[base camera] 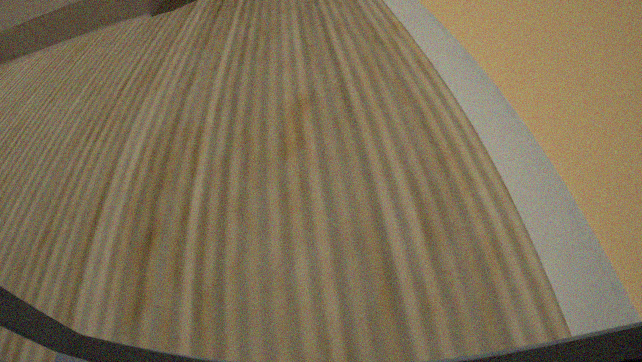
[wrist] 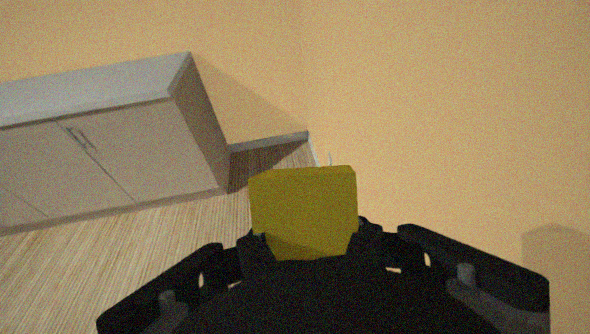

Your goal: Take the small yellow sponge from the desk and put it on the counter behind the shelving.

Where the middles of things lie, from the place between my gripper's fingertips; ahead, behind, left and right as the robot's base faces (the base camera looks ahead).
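With the small yellow sponge (wrist: 308,213) in sight, I find that my gripper is 2 cm beyond it.
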